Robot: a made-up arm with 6 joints. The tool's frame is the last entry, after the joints.
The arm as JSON. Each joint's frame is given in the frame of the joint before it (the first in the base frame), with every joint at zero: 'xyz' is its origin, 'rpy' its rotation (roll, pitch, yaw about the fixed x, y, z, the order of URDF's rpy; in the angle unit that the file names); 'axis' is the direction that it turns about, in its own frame. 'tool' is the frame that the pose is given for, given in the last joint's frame.
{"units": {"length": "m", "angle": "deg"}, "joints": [
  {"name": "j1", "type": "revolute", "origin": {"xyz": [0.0, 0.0, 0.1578], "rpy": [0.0, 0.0, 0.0]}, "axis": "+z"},
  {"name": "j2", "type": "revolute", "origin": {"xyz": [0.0, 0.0, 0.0], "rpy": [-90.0, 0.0, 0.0]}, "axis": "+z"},
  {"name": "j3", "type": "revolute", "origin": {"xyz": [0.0, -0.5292, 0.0], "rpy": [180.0, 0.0, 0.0]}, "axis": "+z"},
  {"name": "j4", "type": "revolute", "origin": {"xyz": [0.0, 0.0, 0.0], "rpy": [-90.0, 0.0, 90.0]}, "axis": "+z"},
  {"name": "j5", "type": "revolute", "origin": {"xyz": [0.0, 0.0, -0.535], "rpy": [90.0, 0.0, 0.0]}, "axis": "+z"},
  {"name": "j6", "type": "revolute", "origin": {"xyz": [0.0, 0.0, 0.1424], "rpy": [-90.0, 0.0, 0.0]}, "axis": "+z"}
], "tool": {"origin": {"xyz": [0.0, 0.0, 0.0], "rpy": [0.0, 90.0, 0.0]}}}
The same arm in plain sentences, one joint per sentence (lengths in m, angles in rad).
The arm has six revolute joints in a row. What follows holds with every joint at zero, and every direction is one of the base frame's. The first joint lies 0.1578 m along +z from the base frame's origin and turns about +z. The second joint lies at the same point as the first joint and turns about +y. The third joint lies 0.5292 m along +z from the second joint and turns about -y. The fourth joint lies at the same point as the third joint and turns about -x. The fifth joint lies 0.535 m along +x from the fourth joint and turns about -y. The sixth joint lies 0.1424 m along -y from the fifth joint and turns about -x. The tool frame, which is the frame that the pose is given for, lies at the same point as the sixth joint; its axes are parallel to the base frame's.
